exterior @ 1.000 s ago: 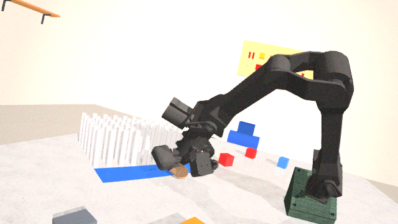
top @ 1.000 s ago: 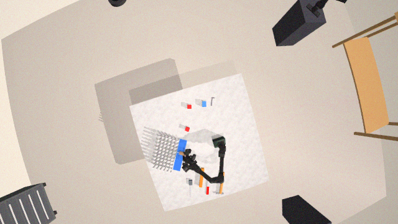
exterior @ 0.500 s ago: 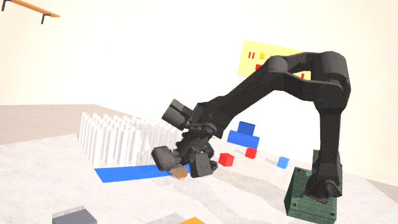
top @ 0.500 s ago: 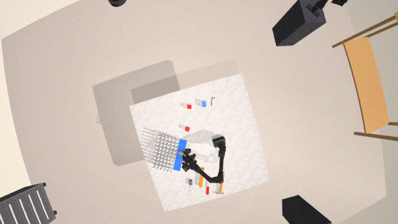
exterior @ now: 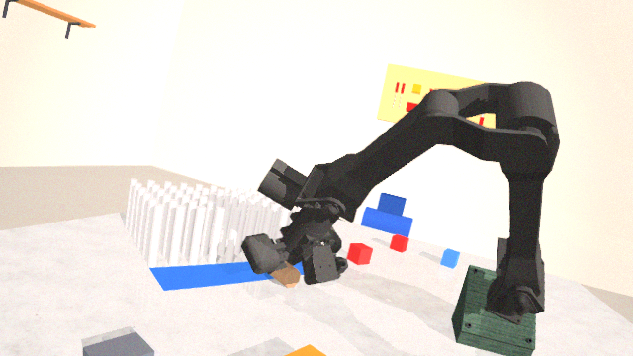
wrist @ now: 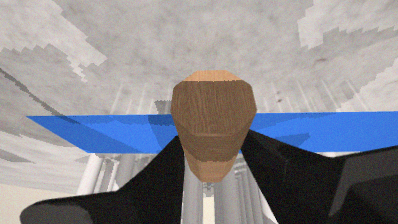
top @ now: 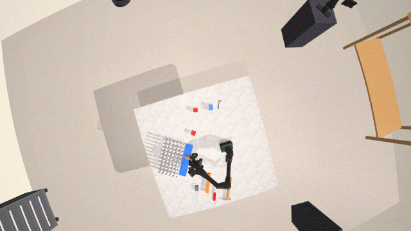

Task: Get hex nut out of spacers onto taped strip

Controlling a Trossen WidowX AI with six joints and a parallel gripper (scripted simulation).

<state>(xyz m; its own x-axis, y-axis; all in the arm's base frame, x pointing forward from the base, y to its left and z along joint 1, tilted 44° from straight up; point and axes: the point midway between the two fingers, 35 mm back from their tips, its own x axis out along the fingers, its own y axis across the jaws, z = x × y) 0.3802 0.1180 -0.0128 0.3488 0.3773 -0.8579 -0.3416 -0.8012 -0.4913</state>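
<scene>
Now: gripper tip 4 cm short of the blue taped strip, 2 cm to the right of it and 1 cm above it. Round my gripper tip: hex nut: 19 cm ahead, 8 cm to the right, 1 cm below; then wooden-handled tool: 10 cm ahead, 4 cm to the right; then red-handled tool: 43 cm to the left, 21 cm behind, 1 cm below.
</scene>
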